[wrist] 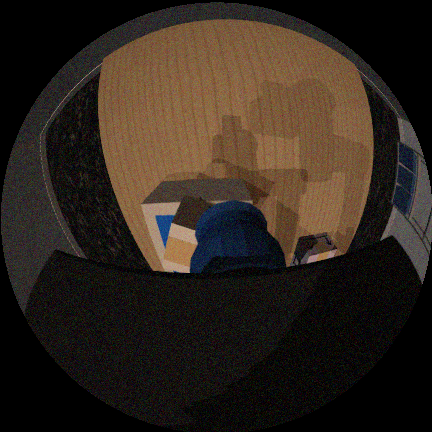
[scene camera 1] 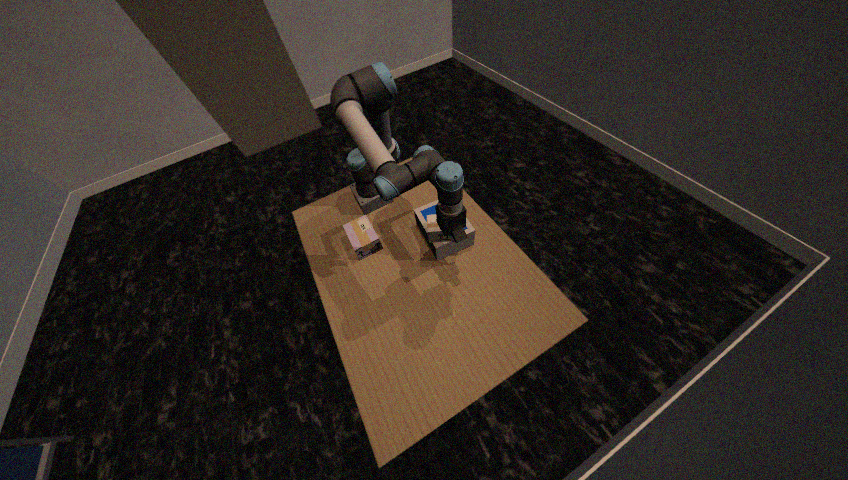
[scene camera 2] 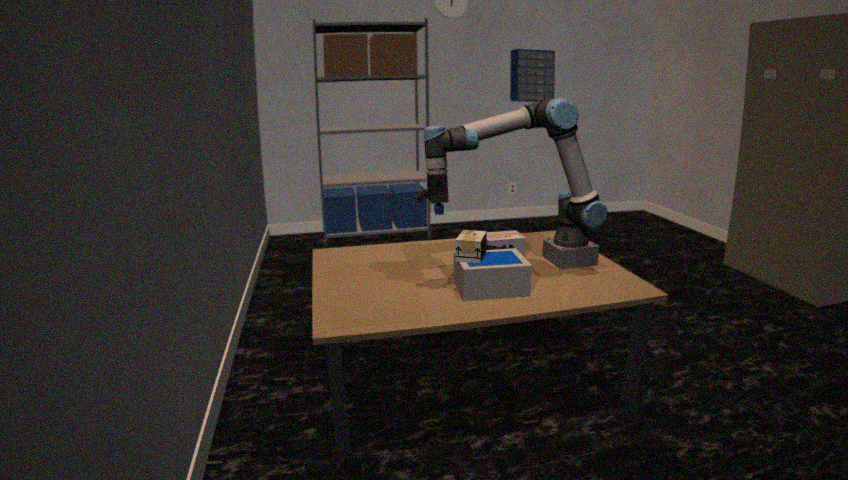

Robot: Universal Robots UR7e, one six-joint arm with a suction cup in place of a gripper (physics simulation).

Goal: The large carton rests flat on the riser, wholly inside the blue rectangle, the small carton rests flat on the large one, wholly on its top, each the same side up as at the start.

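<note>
The large carton, lilac with a tape strip (scene camera 1: 361, 233) (scene camera 2: 505, 237) (wrist: 314, 245), lies flat on the table beside the riser. The small carton, tan with arrow marks (scene camera 1: 432, 224) (scene camera 2: 470, 246) (wrist: 180, 248), sits turned on the grey riser (scene camera 1: 453, 245) (scene camera 2: 493, 283) (wrist: 200, 189). It covers part of the blue rectangle (scene camera 1: 426, 212) (scene camera 2: 496, 258) (wrist: 162, 227) and overhangs the riser's edge. My suction gripper (scene camera 2: 438, 209) (wrist: 234, 220) is open and holds nothing. It is higher than the tan carton, left of it in scene camera 2, and partly hides it in the wrist view.
The wooden table (scene camera 1: 476, 333) (scene camera 2: 363, 303) (wrist: 165, 95) carries the riser, both cartons and the robot's base (scene camera 1: 371, 201) (scene camera 2: 570, 253). The arm's wrist passes above the riser. A shelf rack (scene camera 2: 317, 118) with boxes stands by the far wall, and a tall cabinet (scene camera 2: 791, 148) stands at the right.
</note>
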